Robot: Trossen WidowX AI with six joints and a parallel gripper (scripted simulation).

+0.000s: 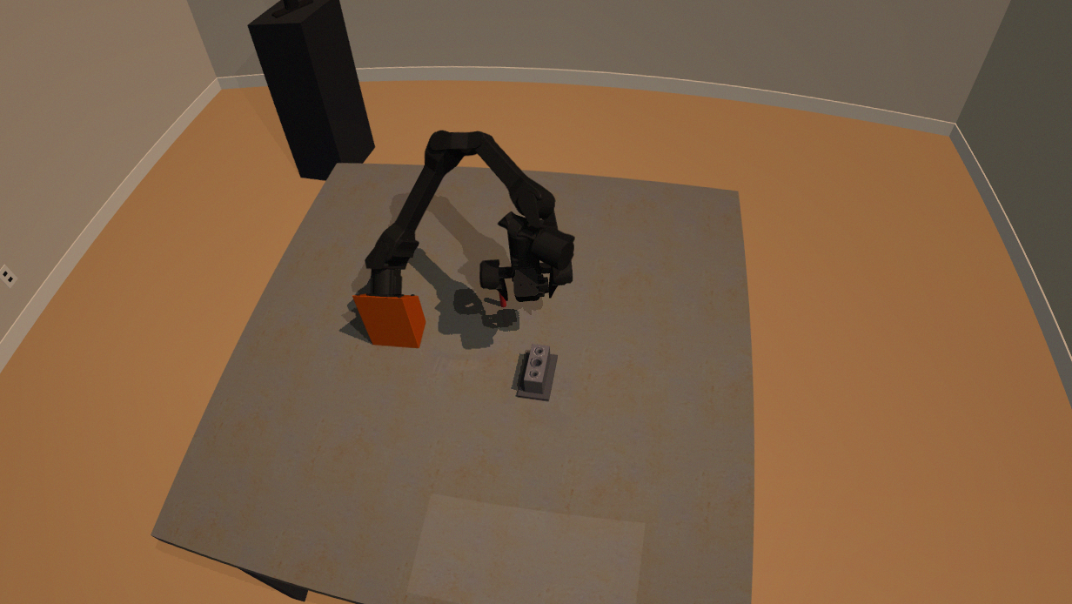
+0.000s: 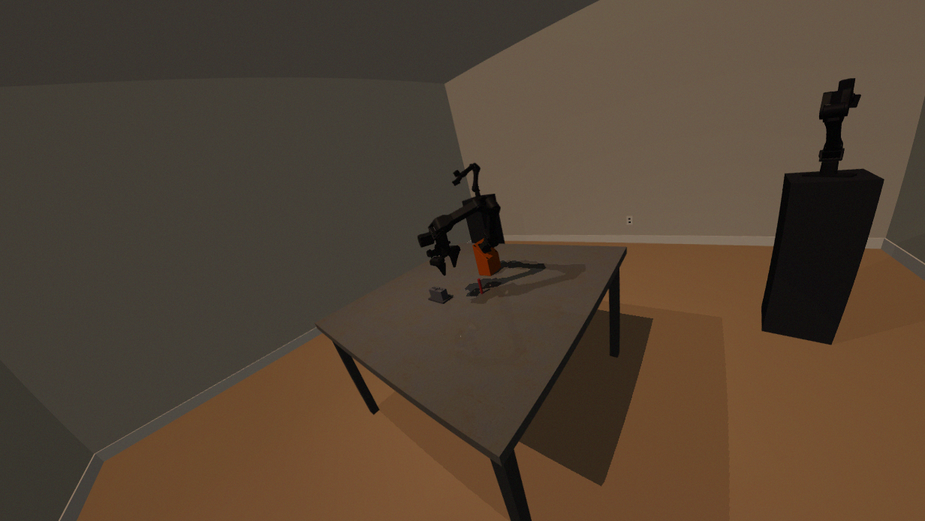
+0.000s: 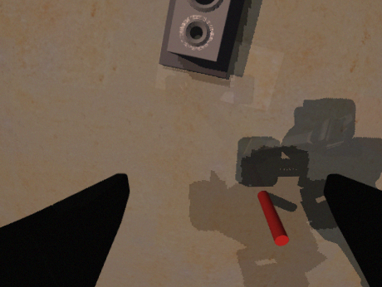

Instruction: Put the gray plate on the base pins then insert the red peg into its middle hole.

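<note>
Now: gripper tip 11 cm above the red peg, 10 cm past it and 8 cm to the right of it. The rest, counted from my gripper tip: base: 15 cm below, 9 cm to the right, 4 cm ahead; gray plate: 11 cm below, 9 cm to the right, 4 cm ahead.
</note>
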